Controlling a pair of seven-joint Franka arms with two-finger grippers.
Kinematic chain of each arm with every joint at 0, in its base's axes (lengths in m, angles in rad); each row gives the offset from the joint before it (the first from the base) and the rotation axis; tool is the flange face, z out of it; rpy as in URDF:
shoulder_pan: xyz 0 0 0.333 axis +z
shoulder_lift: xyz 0 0 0 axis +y
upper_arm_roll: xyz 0 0 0.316 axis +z
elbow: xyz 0.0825 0 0 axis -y
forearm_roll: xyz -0.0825 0 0.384 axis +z
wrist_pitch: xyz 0 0 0 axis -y
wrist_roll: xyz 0.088 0 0 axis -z
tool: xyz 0 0 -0.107 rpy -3.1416 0 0
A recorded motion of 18 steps. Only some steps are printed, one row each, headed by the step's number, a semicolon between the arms.
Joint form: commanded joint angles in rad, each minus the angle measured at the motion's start. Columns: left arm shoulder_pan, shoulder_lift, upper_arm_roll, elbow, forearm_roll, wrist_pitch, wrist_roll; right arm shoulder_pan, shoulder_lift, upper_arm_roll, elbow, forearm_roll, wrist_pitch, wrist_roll.
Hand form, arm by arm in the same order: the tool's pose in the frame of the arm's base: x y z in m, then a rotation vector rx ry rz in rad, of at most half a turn. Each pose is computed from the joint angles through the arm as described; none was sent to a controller.
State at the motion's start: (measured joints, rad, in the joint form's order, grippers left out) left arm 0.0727 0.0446 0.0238 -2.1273 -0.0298 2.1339 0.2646; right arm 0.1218 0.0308 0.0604 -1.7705 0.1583 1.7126 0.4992
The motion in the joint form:
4: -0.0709 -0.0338 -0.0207 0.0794 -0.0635 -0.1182 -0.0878; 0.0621 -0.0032 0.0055 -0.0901 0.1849 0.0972 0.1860
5: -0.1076 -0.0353 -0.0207 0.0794 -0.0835 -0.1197 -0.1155; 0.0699 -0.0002 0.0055 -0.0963 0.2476 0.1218 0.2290
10: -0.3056 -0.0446 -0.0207 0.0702 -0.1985 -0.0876 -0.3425; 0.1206 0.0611 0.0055 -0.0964 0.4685 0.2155 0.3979
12: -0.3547 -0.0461 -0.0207 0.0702 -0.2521 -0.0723 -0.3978; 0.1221 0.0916 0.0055 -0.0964 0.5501 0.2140 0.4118
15: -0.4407 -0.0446 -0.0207 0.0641 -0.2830 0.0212 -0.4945; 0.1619 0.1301 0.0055 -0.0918 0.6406 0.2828 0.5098
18: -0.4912 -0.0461 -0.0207 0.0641 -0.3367 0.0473 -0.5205; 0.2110 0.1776 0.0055 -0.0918 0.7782 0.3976 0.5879
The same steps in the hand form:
4: 0.5472 -0.0028 0.4305 3.0478 -0.1983 -0.0538; 0.5383 0.1659 0.4963 -2.7633 0.7507 0.3164
5: 0.5465 -0.0240 0.4313 3.0311 -0.1974 -0.0562; 0.5388 0.1744 0.4952 -2.6861 0.8165 0.3405
10: 0.5308 -0.1369 0.4358 2.9419 -0.0676 -0.0615; 0.5477 0.2161 0.4741 -2.4116 1.0540 0.4857
12: 0.5245 -0.1655 0.4385 2.8960 -0.0187 -0.0656; 0.5511 0.2226 0.4594 -2.3298 1.0958 0.5737
15: 0.5170 -0.2109 0.4434 2.8580 0.0379 0.0121; 0.5554 0.2474 0.4460 -2.2003 1.2241 0.6327
18: 0.5078 -0.2385 0.4473 2.8077 0.0480 0.0122; 0.5612 0.2748 0.4274 -2.0167 1.3554 0.6805

